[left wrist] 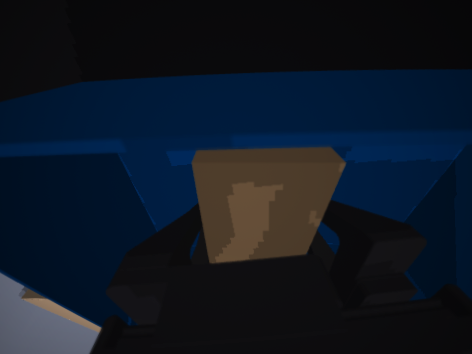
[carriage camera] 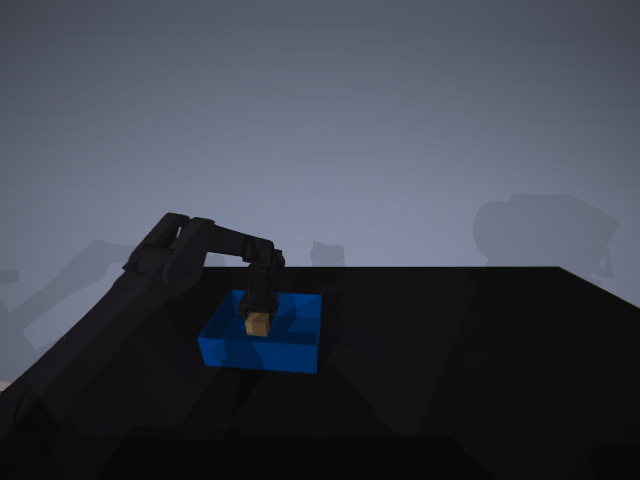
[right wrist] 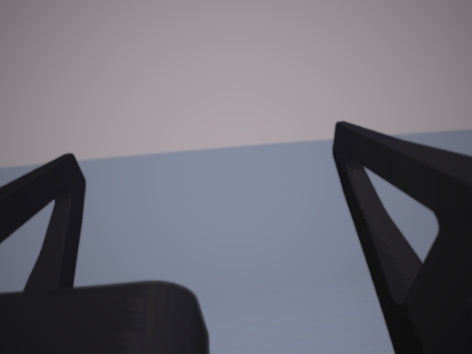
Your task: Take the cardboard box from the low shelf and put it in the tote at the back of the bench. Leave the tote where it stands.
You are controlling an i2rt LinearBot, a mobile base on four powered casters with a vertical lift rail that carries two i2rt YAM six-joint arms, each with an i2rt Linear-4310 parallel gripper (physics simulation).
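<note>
A small tan cardboard box is held between the fingers of my left gripper, which points down. The box is inside the outline of the blue tote, between its walls. Whether the box touches the tote floor cannot be told. The tote stands on the dark bench. My right gripper is open and empty in the right wrist view, facing a plain wall and floor. The low shelf cannot be made out clearly.
The left arm reaches over the left side of the bench from the lower left. A pale wooden edge shows at the lower left of the left wrist view, beyond the tote wall. Arm shadows lie on the wall behind the bench.
</note>
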